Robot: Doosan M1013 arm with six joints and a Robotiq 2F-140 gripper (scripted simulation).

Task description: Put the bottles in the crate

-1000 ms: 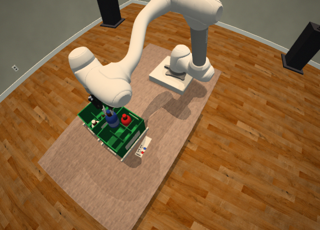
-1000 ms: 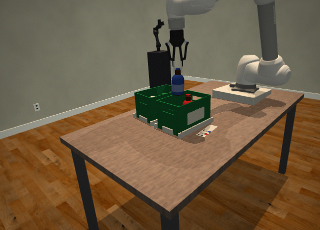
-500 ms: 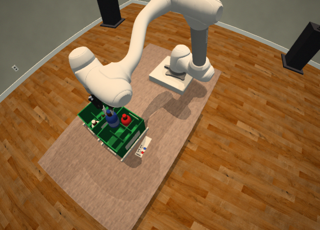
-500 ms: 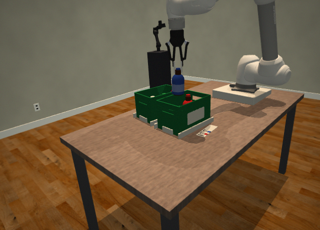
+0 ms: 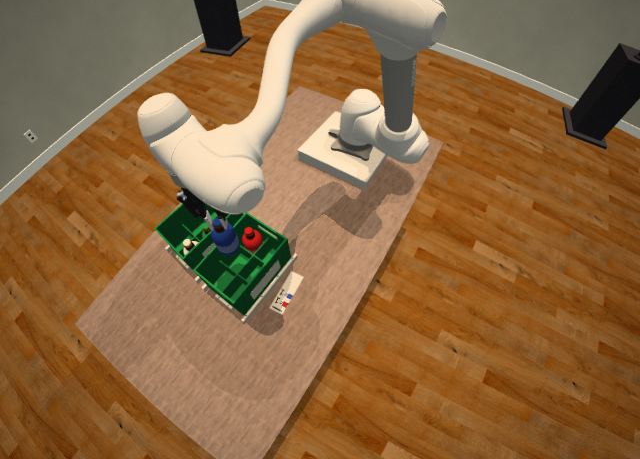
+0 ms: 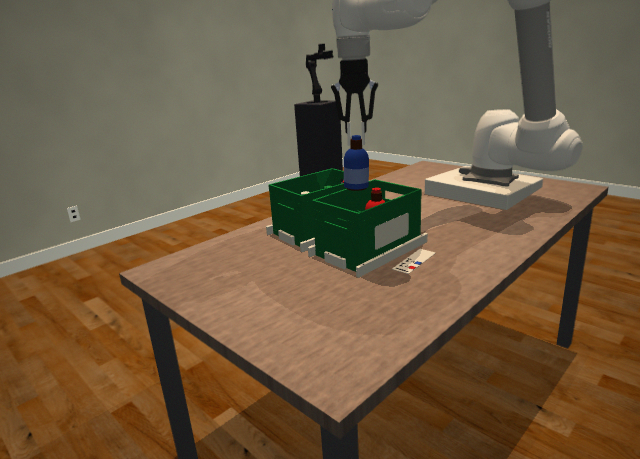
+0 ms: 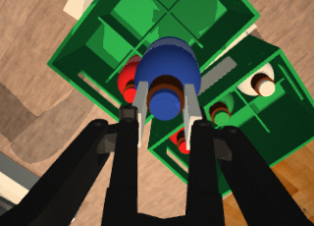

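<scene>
The blue-label bottle lies 8 cm below my hand. Also, from my hand: white-label bottle 26 cm below, 17 cm to the right, 4 cm ahead; pick list 35 cm below, 19 cm to the left, 2 cm ahead; green-label bottle 26 cm below, 14 cm to the right, 4 cm behind.
</scene>
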